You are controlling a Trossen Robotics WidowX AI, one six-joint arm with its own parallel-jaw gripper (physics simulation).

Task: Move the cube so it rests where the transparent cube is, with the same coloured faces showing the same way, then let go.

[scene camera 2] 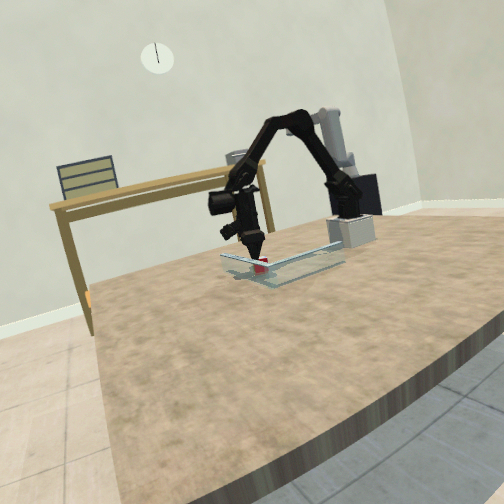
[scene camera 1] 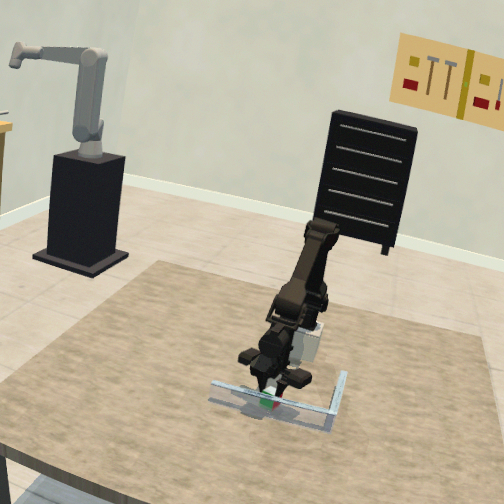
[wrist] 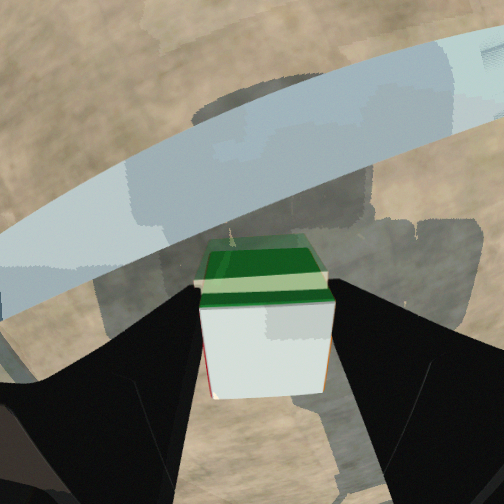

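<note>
In the wrist view the cube [wrist: 266,335] sits between my two black fingers, white face toward the camera, green face on the far side, a thin red edge at its left. A faint see-through cube outline [wrist: 262,262] overlaps its far part. My gripper [wrist: 266,345] is shut on the cube. In scene camera 1 the gripper [scene camera 1: 270,392] reaches down to the table by the pale L-shaped guide [scene camera 1: 300,400]; the cube [scene camera 1: 268,402] shows as small red and green. In scene camera 2 the gripper [scene camera 2: 257,248] stands just above the red cube [scene camera 2: 261,267].
The pale blue guide bar [wrist: 250,180] runs across just beyond the cube. A second grey arm on a black pedestal [scene camera 1: 82,200] stands far left. A black slatted rack [scene camera 1: 365,180] stands behind. A wooden table [scene camera 2: 150,200] is beyond the work surface.
</note>
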